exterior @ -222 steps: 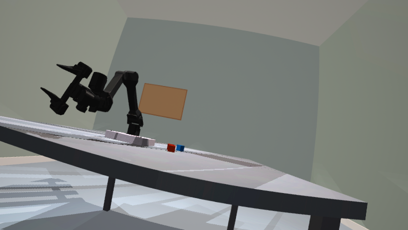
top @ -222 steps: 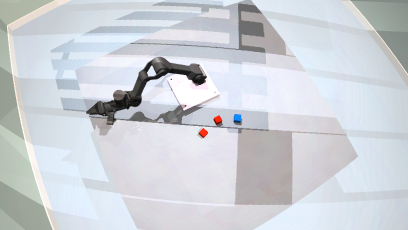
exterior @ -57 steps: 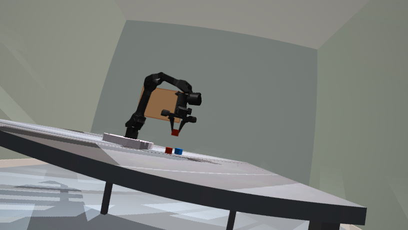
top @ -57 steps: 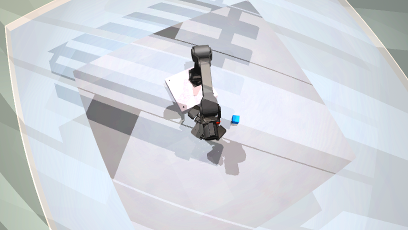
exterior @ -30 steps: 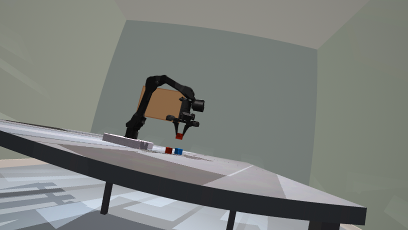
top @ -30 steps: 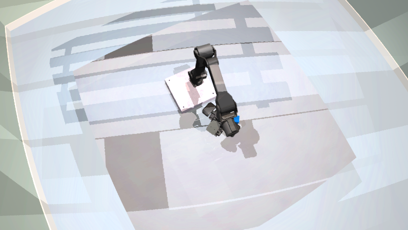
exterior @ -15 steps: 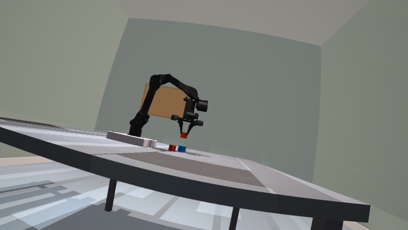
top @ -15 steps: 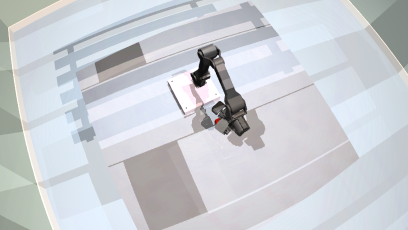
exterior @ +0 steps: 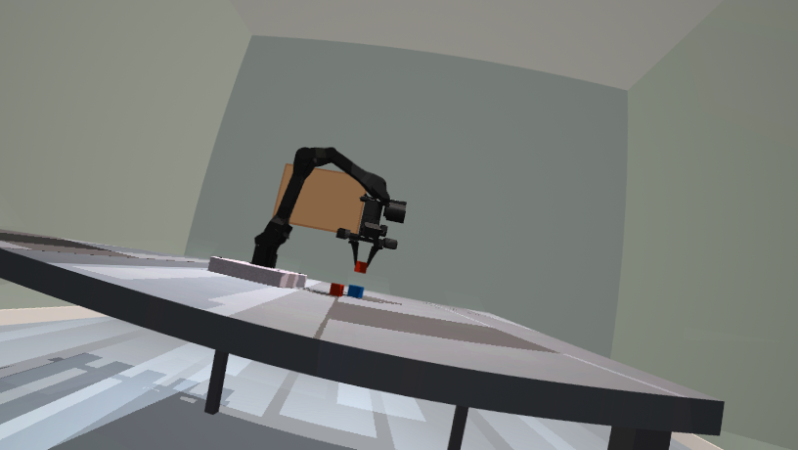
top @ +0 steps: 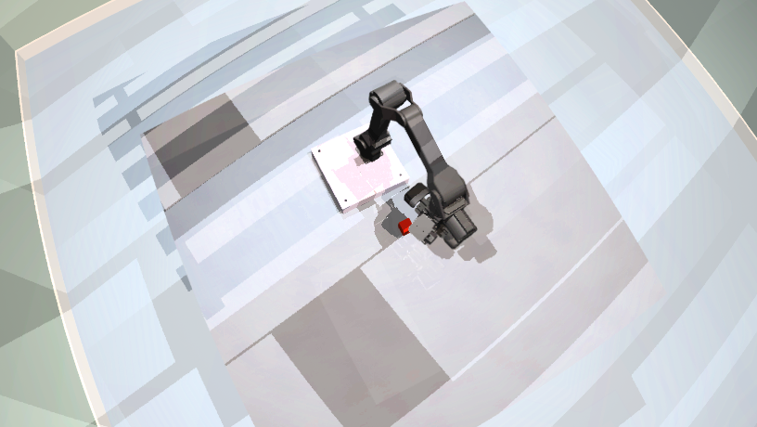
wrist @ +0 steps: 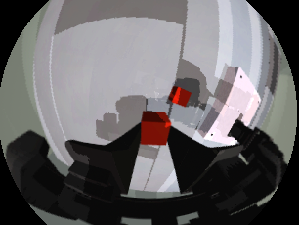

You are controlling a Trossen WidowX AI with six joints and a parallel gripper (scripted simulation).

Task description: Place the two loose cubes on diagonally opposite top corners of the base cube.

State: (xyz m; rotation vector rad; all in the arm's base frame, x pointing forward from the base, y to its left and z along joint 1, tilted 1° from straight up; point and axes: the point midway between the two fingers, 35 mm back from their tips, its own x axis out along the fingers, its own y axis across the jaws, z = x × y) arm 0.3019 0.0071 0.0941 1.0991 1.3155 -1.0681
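The blue cube is 8 cm below my gripper tip, 5 cm to the left of it and 1 cm behind it. The rest, counted from my gripper tip: red cube right at my gripper tip.
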